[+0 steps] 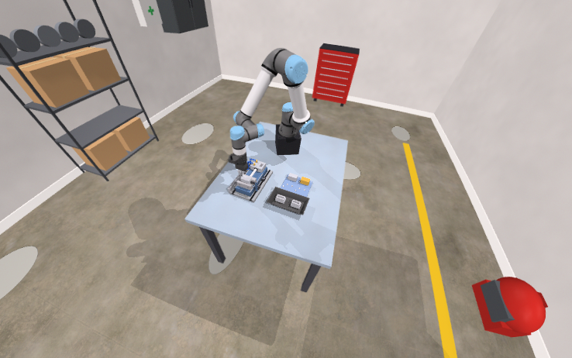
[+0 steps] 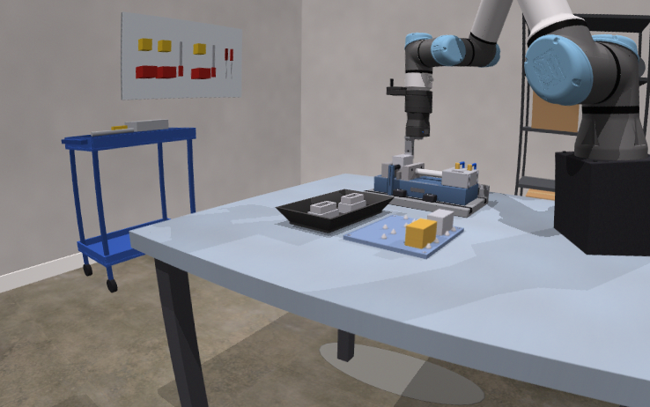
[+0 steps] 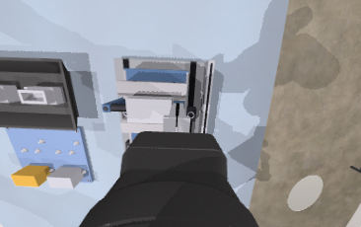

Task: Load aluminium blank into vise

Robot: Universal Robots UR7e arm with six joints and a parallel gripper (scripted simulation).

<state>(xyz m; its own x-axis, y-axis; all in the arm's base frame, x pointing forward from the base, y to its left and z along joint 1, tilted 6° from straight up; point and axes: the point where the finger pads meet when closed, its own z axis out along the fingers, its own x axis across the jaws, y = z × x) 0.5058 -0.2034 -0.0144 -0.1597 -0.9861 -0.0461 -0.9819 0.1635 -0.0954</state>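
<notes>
My gripper is now 80 mm above the vise, 70 mm past it and 50 mm to the right of it. The rest, counted from my hand: brass blank: 410 mm to the left, 150 mm behind, 100 mm below.
</notes>
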